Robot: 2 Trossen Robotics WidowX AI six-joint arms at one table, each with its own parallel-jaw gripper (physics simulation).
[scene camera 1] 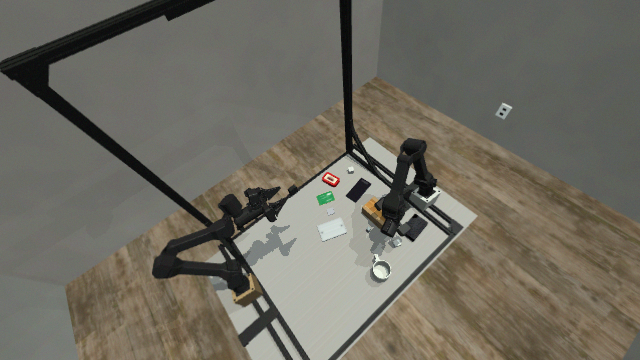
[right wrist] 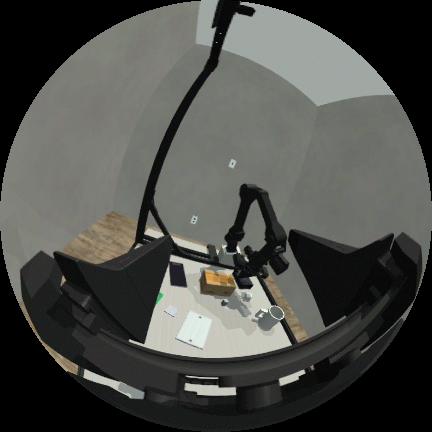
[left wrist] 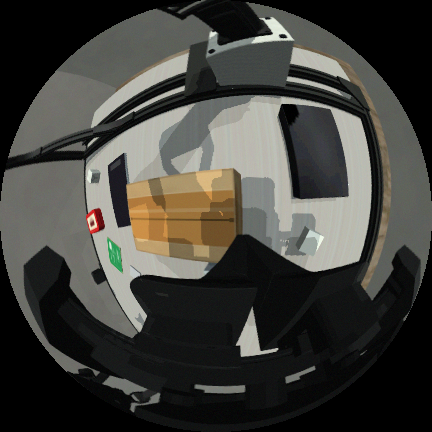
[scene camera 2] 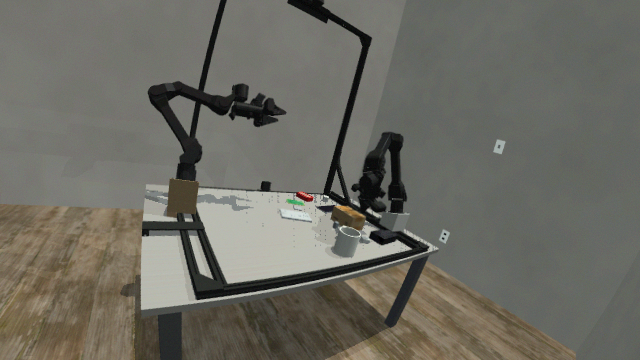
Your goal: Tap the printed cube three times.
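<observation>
Three small cubes show; I cannot tell which is printed. A white cube sits between the mug and the dark box. A small grey cube lies beside the wooden block; the left fingers mostly hide it in the left wrist view. Another pale cube lies near the far edge. My left gripper is shut and empty, above the table by the wooden block, left of the white cube in its wrist view. My right gripper is open and empty, high above the table.
A wooden block lies beside a dark box. A white mug stands near the front. A phone-like slab, green board, red item and white plate lie farther left.
</observation>
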